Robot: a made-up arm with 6 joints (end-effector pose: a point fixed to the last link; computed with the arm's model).
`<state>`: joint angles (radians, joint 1 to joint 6).
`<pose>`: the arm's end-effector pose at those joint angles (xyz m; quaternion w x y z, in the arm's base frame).
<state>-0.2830 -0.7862 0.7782 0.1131 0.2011 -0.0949</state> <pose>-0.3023 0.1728 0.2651 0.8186 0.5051 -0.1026 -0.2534</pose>
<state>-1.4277 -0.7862 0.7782 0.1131 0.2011 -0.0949</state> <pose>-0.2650 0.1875 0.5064 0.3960 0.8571 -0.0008 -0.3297</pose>
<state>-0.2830 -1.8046 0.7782 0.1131 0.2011 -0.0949</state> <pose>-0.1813 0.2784 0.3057 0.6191 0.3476 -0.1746 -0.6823</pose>
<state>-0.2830 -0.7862 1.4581 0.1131 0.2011 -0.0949</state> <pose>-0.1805 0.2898 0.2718 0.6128 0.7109 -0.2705 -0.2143</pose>
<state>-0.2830 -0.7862 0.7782 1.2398 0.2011 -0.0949</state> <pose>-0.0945 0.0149 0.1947 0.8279 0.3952 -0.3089 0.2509</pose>
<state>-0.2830 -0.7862 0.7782 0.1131 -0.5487 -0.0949</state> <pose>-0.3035 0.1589 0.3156 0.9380 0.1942 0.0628 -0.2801</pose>
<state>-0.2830 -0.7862 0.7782 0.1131 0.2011 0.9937</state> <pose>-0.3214 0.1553 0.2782 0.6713 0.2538 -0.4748 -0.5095</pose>
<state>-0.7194 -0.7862 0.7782 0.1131 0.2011 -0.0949</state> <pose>-0.2880 0.2122 0.3535 0.6824 0.6659 -0.0660 -0.2940</pose>
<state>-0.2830 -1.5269 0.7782 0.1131 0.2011 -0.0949</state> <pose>-0.2250 0.2621 0.2995 0.6921 0.4015 -0.1587 -0.5785</pose>
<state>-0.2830 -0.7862 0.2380 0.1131 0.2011 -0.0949</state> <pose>-0.3709 0.0800 0.3356 0.9162 0.2989 0.0402 -0.2639</pose>
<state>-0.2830 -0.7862 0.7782 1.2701 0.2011 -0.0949</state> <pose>-0.0874 0.0125 0.1963 0.8245 0.3903 -0.3133 0.2641</pose>
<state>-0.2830 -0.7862 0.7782 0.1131 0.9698 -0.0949</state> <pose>-0.2765 0.2093 0.2354 0.5785 0.7506 -0.2571 -0.1896</pose>
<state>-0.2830 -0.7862 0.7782 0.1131 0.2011 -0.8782</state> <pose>-0.3051 0.1936 0.2606 0.7781 0.5983 0.1905 -0.0184</pose>
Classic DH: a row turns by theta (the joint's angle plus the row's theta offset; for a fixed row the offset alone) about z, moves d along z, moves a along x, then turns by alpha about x. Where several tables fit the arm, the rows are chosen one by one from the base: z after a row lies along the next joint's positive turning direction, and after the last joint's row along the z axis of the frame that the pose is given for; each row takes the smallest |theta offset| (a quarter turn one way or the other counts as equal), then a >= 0, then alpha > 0; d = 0 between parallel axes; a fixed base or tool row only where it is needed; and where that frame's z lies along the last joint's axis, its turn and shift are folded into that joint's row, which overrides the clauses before.
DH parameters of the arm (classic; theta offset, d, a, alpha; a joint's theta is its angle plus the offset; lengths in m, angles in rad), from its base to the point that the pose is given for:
base (fixed): 1.5507 0.3538 -0.015 -1.4187
joint 1: -0.0919 0.1471 0.0804 1.4413
joint 2: 0.034 0.0474 0.0491 1.5507
joint 3: -0.1232 -0.0222 -0.0131 -1.4526
joint 4: 0 -0.1122 -0.1417 1.4526
joint 5: 1.5499 -0.1684 0.0463 -1.5485
joint 6: 1.5456 0.062 -0.0271 1.6351
tool (fixed): -3.0189 -0.0072 0 0

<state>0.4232 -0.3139 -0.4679 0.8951 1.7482 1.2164</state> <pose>-0.1936 -0.1868 0.4507 0.8980 0.3464 -0.2087 -0.1734</pose>
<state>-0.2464 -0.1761 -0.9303 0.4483 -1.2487 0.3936</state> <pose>-0.2669 -0.0451 0.5540 0.5244 -0.7720 -0.0216 0.3584</pose>
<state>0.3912 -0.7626 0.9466 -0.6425 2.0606 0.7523</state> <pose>-0.2492 0.2804 0.1504 0.0458 0.6223 -0.5979 -0.5031</pose>
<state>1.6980 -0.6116 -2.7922 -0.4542 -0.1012 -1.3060</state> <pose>-0.3632 0.1032 0.0461 0.4865 0.5203 0.4457 0.5421</pose>
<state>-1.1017 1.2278 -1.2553 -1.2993 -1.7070 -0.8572</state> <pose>-0.2204 0.0378 0.2771 0.5757 -0.1165 0.3283 -0.7397</pose>
